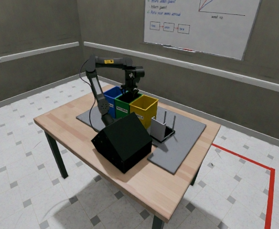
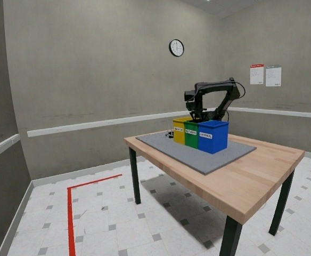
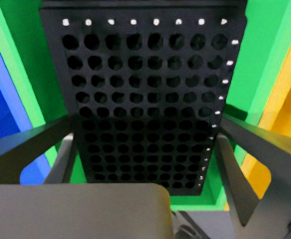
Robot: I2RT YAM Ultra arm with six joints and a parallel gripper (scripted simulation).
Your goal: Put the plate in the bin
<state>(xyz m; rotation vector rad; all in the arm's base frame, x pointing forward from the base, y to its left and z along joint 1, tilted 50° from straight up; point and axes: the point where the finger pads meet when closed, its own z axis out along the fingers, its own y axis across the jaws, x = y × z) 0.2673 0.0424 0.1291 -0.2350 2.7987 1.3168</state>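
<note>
Now: hand 90 mm above the green returns bin. Round my hand: black 96-well plate: right at my hand; then blue bin: 130 mm to the left, 90 mm below, 20 mm behind; then yellow bin: 130 mm to the right, 90 mm below, 20 mm ahead.
</note>
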